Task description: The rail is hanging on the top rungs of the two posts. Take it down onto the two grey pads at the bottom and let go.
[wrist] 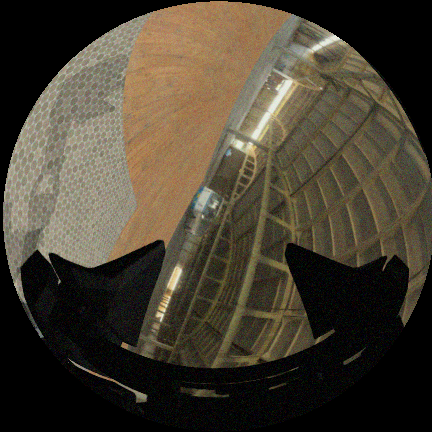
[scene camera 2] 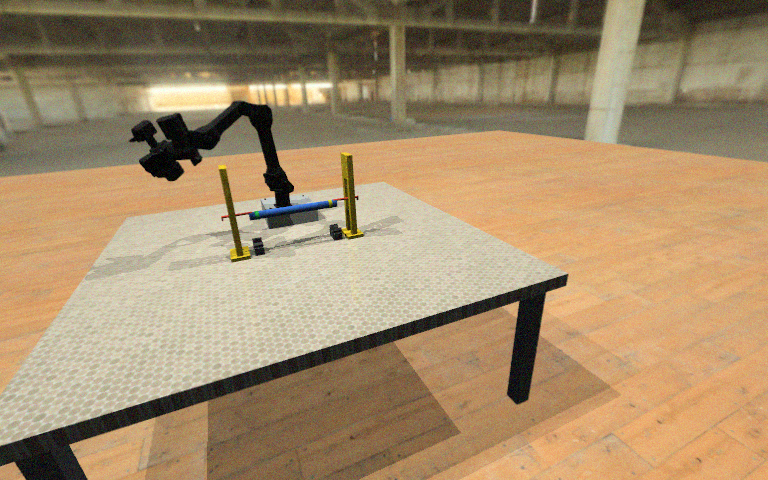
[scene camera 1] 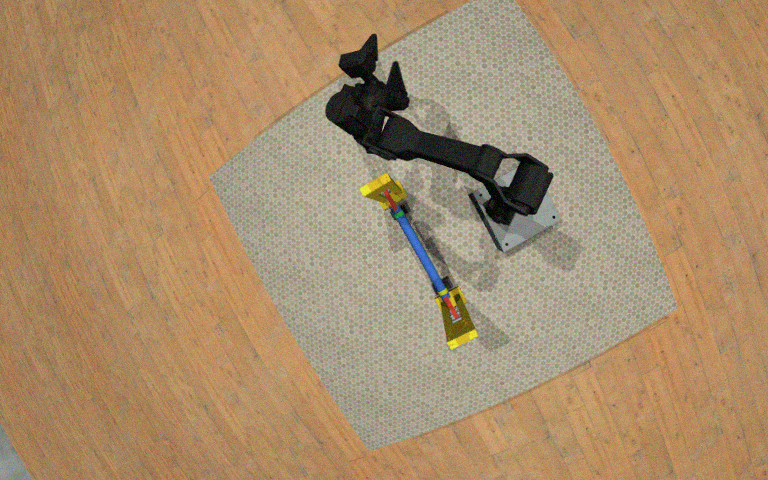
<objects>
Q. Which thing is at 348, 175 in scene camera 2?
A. A yellow post.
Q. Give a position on a yellow post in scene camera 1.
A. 460, 330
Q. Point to a yellow post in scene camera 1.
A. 374, 190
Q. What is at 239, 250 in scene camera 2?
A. A yellow post.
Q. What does my gripper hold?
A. Nothing.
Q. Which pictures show my gripper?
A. The wrist view, scene camera 2 and scene camera 1: all of them.
</objects>
